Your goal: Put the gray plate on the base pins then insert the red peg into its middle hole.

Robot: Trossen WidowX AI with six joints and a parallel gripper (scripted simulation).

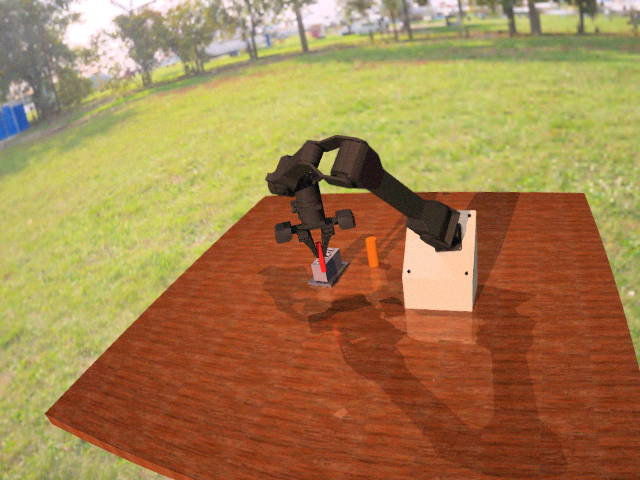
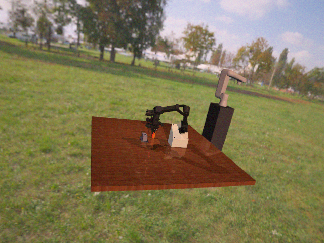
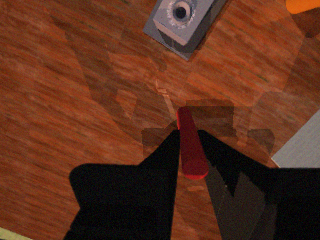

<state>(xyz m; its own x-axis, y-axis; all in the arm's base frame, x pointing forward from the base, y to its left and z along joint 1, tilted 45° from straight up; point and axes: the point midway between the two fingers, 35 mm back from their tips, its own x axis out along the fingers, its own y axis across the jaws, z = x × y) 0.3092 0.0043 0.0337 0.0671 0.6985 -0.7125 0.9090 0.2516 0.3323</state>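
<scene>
Right now the gray plate is 11 cm to the right of my gripper tip, 8 cm below it and 4 cm ahead of it. From my gripper tip the other things lie so: red peg: right at my gripper tip; orange cylinder: 17 cm to the right, 8 cm below, 8 cm behind; base: 11 cm to the right, 11 cm below, 4 cm ahead.
</scene>
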